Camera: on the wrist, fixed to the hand. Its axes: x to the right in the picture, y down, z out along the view.
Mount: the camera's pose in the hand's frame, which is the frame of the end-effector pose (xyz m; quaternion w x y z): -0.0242 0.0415 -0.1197 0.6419 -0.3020 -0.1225 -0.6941
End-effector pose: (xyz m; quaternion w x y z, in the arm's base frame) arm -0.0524 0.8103 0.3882 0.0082 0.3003 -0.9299 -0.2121
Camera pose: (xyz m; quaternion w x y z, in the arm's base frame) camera -0.0385 0.8076 0.5164 0.1652 -0.8098 0.3254 0.4595
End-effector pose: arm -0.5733 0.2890 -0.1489 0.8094 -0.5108 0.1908 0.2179
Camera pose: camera -0.6265 0.1921 -0.2154 0.5399 -0.6781 -0.3970 -0.3017
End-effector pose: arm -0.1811 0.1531 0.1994 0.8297 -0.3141 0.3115 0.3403
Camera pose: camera -0.2628 0.0801 0.1314 0.7121 -0.6267 -0.2225 -0.2249
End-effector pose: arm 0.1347 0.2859 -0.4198 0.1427 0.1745 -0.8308 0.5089
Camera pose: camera 0.1455 0.4141 -0.4100 0.3957 0.7079 -0.5833 -0.0447
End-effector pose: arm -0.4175 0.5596 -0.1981 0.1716 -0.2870 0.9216 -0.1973
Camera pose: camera -0.4693 0.6372 -0.1090 0.0006 0.8999 -0.4309 -0.0677
